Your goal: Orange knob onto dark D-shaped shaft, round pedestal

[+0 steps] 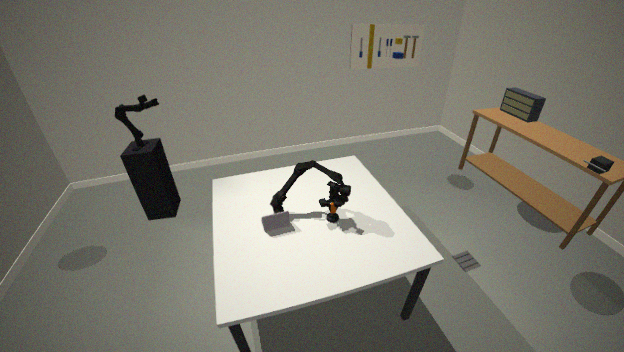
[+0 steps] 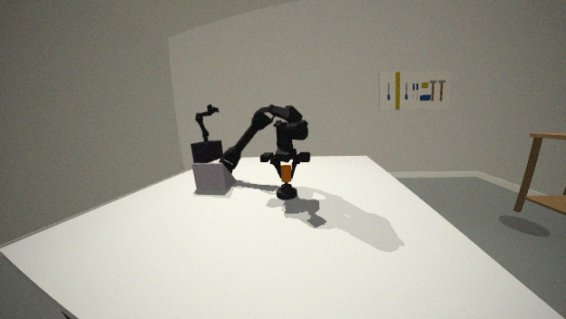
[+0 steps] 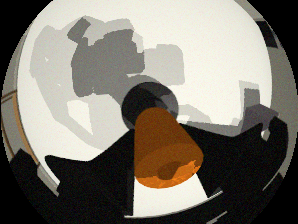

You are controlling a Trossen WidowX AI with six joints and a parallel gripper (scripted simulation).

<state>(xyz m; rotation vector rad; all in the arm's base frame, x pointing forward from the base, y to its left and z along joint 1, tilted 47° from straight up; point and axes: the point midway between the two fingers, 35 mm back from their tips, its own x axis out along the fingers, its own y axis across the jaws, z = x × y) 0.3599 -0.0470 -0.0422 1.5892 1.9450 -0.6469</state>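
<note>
Right now the dark round pedestal is 4 cm below my gripper tip. From my gripper tip the other things lie so: orange knob: 2 cm above.
</note>
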